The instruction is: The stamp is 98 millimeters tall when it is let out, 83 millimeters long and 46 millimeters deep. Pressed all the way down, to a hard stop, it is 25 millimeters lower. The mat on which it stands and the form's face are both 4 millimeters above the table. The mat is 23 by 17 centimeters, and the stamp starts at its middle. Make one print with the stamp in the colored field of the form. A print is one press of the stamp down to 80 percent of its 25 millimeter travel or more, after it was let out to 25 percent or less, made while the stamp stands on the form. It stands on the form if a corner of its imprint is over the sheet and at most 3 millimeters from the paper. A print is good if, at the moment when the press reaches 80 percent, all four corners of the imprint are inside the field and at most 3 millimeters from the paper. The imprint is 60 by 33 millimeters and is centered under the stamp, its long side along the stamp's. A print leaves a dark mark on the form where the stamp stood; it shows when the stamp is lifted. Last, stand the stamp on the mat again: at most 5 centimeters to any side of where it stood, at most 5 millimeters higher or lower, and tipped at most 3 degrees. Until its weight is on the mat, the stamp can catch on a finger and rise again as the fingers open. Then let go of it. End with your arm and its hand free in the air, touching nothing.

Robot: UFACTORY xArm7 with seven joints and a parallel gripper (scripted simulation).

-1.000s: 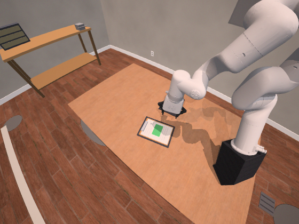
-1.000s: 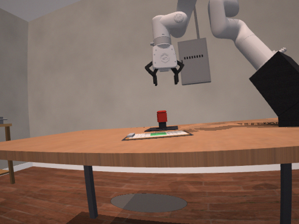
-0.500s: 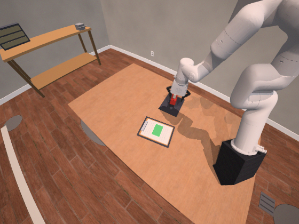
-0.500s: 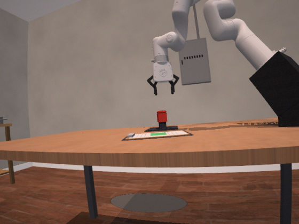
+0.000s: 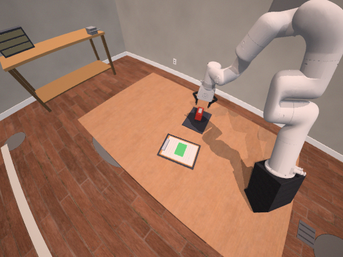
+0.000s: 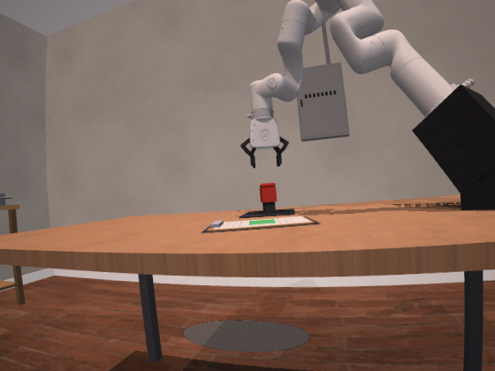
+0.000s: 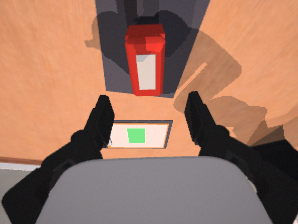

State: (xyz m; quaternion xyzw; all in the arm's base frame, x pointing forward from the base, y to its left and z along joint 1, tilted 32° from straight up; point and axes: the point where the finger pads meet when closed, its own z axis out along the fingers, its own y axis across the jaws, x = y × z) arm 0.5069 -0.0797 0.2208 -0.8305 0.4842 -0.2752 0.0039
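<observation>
Right now my hand is 120 mm above the red stamp. The rest, counted from my hand: dark mat 170 mm below; form 60 mm behind, 310 mm to the left, 170 mm below; black stamp base 150 mm below.
</observation>
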